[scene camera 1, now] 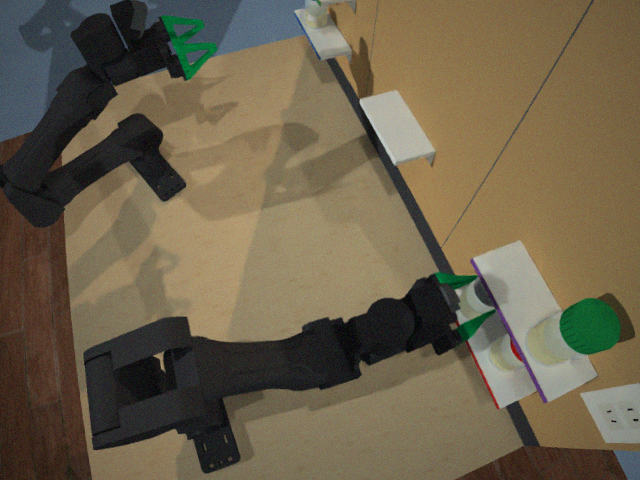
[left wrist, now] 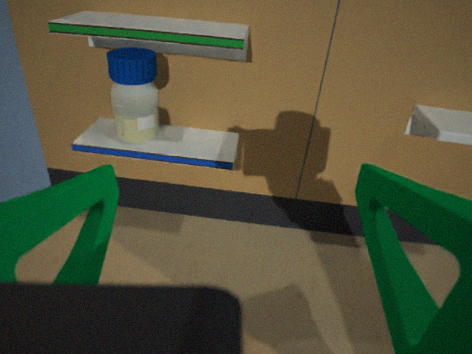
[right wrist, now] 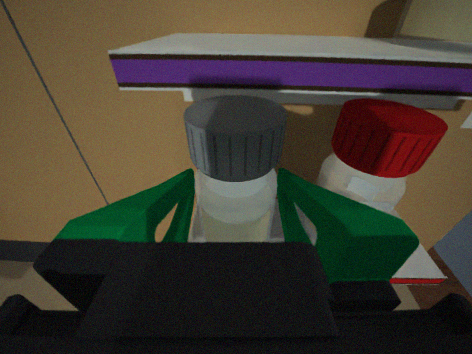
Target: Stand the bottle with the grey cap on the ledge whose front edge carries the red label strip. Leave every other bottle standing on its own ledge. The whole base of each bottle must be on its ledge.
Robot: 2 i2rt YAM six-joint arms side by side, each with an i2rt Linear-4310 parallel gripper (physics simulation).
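Places are measured from the left arm's base along level axes (x left, y up, z ahead), in centimetres.
Pixels of known places: left gripper, fingertip midpoint: (scene camera 1: 209,34) (left wrist: 236,178); right gripper, fingertip midpoint: (scene camera 1: 485,294) (right wrist: 235,176); left arm's base, link origin: (scene camera 1: 154,169); right arm's base, link origin: (scene camera 1: 207,413).
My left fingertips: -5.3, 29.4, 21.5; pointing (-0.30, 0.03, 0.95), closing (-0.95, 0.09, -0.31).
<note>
For each thing: its top centre in the pictures, then the offset to it from my left fingertips, as dx, dy, dz. "*": a spot on its surface instead.
- grey-capped bottle, top centre: (right wrist: 237,109) (scene camera 1: 498,283) -67.9, -2.4, -0.2
- red-strip ledge, surface spot: (right wrist: 419,267) (scene camera 1: 499,396) * -80.1, -13.4, -8.2
- red-capped bottle, top centre: (right wrist: 391,113) (scene camera 1: 537,341) -76.8, -2.9, -2.6
- purple-strip ledge, surface spot: (right wrist: 200,45) * -65.9, +0.6, -1.5
- green-capped bottle, top centre: (scene camera 1: 596,323) -76.9, +11.1, -4.1
- blue-capped bottle, top centre: (left wrist: 131,53) +2.5, -2.9, +30.4
- blue-strip ledge, top centre: (left wrist: 159,137) (scene camera 1: 321,28) -0.2, -13.4, +29.6
- green-strip ledge, top centre: (left wrist: 155,22) -0.2, +0.6, +29.6
- bare ledge, top centre: (scene camera 1: 396,123) -36.9, -6.4, +13.8
The grey-capped bottle (scene camera 1: 471,300) (right wrist: 237,200) is upright, between the fingers of my right gripper (scene camera 1: 484,295) (right wrist: 235,176), which is shut on it. It is over the left part of the red-strip ledge (scene camera 1: 508,391) (right wrist: 419,267); its base is hidden in the right wrist view, so contact with the ledge cannot be told. The red-capped bottle (scene camera 1: 502,354) (right wrist: 387,140) stands on the same ledge, to the right of the grey-capped one in the right wrist view, apart from it. My left gripper (scene camera 1: 209,35) (left wrist: 236,178) is open and empty, far from these bottles.
The purple-strip ledge (scene camera 1: 516,268) (right wrist: 200,45) is just above and behind the grey cap and carries a green-capped bottle (scene camera 1: 589,326). A blue-capped bottle (scene camera 1: 316,19) (left wrist: 135,105) stands on the blue-strip ledge (scene camera 1: 333,43) (left wrist: 200,143), below the green-strip ledge (left wrist: 160,27). A bare ledge (scene camera 1: 398,129) sits mid-wall.
</note>
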